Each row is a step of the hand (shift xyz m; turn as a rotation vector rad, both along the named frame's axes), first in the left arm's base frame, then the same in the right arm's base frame.
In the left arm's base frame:
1: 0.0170 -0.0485 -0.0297 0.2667 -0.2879 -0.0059
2: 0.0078 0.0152 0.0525 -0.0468 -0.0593 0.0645
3: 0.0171 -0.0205 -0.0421 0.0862 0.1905 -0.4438
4: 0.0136 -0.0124 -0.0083 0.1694 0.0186 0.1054
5: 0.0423 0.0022 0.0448 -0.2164 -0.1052 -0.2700
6: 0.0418 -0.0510 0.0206 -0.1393 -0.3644 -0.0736
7: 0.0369 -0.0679 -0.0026 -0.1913 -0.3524 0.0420
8: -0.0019 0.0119 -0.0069 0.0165 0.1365 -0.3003
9: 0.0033 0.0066 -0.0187 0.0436 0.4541 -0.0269
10: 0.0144 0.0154 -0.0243 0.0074 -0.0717 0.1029
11: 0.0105 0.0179 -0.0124 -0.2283 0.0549 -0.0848
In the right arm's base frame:
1: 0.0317 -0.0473 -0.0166 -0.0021 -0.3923 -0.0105
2: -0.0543 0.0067 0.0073 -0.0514 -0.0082 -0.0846
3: 0.0412 -0.0277 0.0048 0.4070 0.0652 0.2660
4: 0.0076 -0.0186 0.0024 -0.1288 -0.1023 0.1145
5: -0.0501 -0.0268 0.0238 0.3060 0.0690 -0.1800
6: -0.0210 -0.0652 -0.0093 0.1274 -0.1654 -0.3377
7: 0.0042 -0.0744 -0.0206 0.0193 -0.1177 -0.3851
8: 0.0059 0.0097 0.0080 0.2803 0.0787 0.1559
9: 0.0173 0.0020 0.0100 -0.0241 0.2939 0.3491
10: 0.0205 0.0004 0.0248 -0.0954 -0.0539 -0.0615
11: 0.0090 0.0052 0.0218 0.1092 0.1965 -0.1085

